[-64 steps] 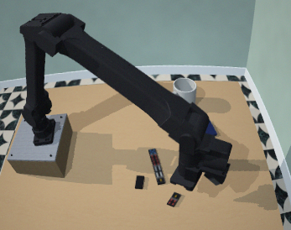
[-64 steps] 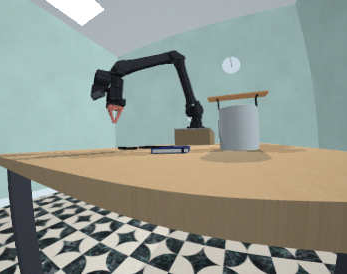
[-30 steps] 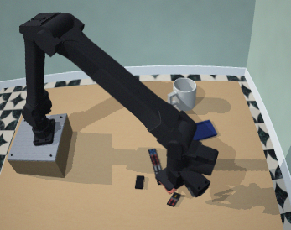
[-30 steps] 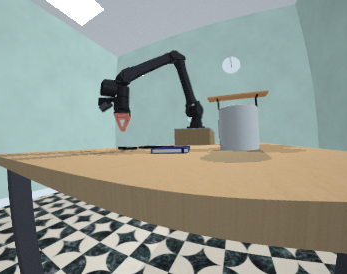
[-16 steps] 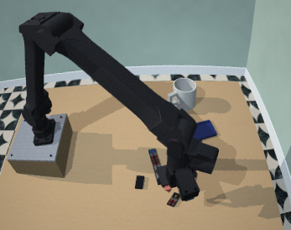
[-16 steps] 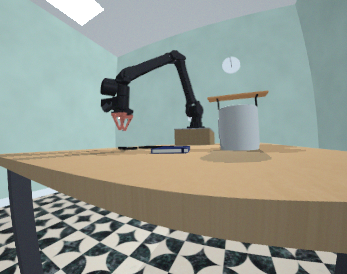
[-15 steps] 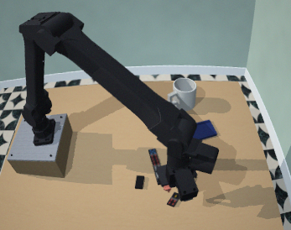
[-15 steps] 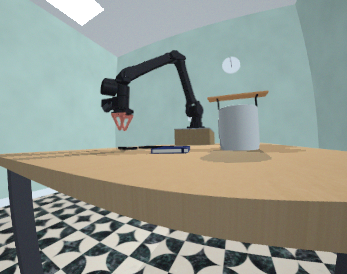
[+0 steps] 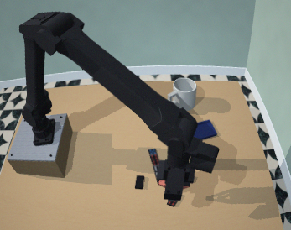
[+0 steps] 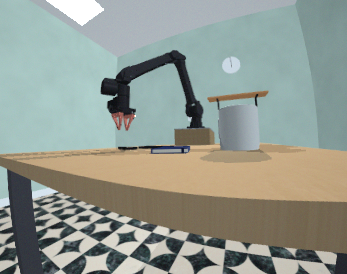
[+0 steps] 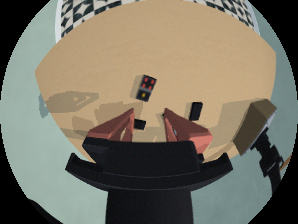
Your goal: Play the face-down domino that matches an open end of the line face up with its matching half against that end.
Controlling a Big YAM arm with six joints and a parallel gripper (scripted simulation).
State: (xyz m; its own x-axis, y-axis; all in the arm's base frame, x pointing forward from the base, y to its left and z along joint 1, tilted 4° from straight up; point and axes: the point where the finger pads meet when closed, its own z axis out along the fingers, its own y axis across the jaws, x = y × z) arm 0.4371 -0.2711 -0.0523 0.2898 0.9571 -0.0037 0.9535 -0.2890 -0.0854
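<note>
The domino is 90 mm below my hand. From my hand the other things lie so: white mug: 130 mm ahead, 450 mm to the left, 50 mm below.
</note>
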